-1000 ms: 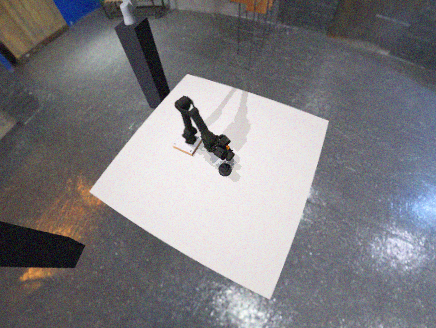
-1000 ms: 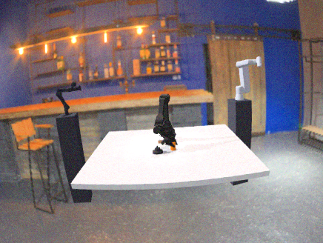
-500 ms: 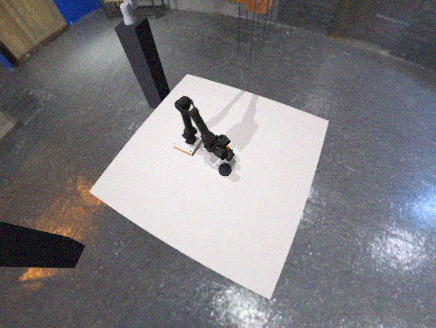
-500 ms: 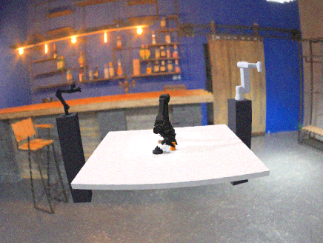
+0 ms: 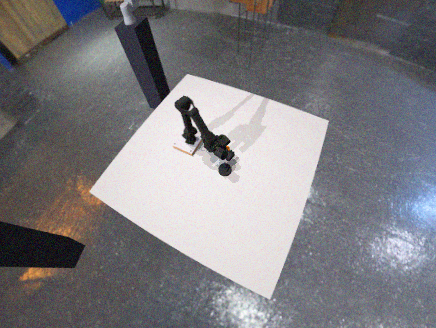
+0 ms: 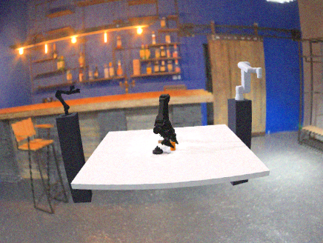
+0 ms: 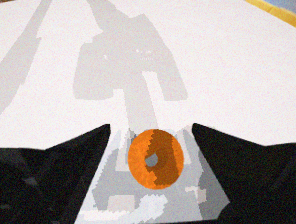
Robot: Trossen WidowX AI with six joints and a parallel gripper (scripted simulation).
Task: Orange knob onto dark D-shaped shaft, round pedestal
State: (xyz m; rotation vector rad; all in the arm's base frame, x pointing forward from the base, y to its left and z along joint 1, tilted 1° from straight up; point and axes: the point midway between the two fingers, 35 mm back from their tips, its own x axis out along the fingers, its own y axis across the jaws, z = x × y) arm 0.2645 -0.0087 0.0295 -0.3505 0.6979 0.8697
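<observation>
My gripper tip is 2 cm past the orange knob and 2 cm to the left of it. From my gripper tip the other things lie so: round pedestal: 1 cm ahead, 15 cm to the right.
</observation>
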